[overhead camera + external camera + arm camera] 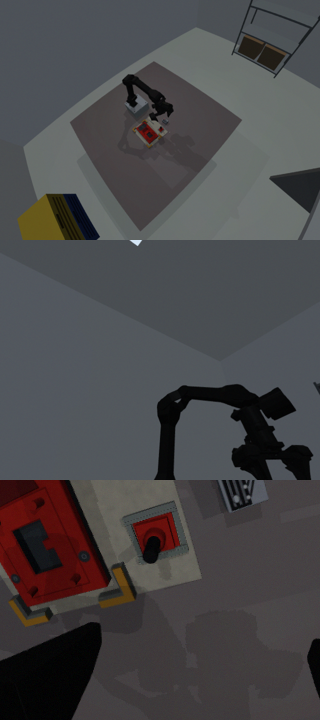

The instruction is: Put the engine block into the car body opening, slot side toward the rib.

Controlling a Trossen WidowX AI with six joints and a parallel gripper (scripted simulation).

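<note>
My gripper tip is 15 cm above the grey engine block, 5 cm to the right of it and 3 cm past it.
</note>
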